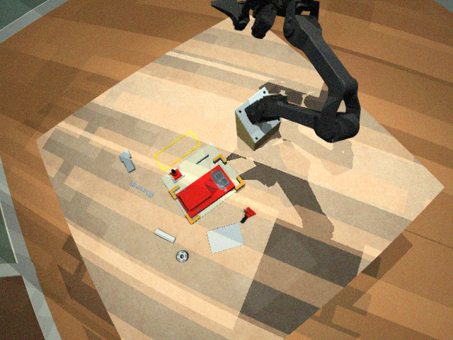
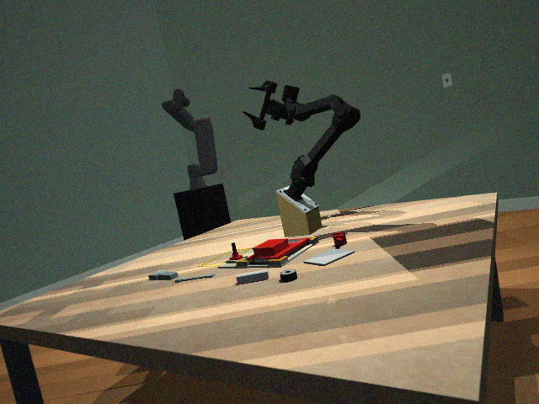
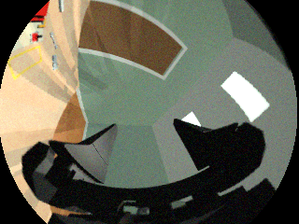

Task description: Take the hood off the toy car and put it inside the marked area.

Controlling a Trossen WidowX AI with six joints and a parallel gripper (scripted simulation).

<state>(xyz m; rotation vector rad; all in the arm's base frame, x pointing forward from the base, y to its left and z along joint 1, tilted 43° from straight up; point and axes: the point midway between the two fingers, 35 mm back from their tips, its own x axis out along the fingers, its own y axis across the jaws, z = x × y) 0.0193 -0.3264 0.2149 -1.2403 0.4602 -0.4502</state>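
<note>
My gripper tip is 31 cm short of the hood, 18 cm to the right of it and 50 cm above it. From my gripper tip the other things lie so: wheel 48 cm ahead, 32 cm to the left, 53 cm below; grey sheet 33 cm ahead, 36 cm to the left, 54 cm below; pale base plate 27 cm ahead, 15 cm to the left, 53 cm below.
</note>
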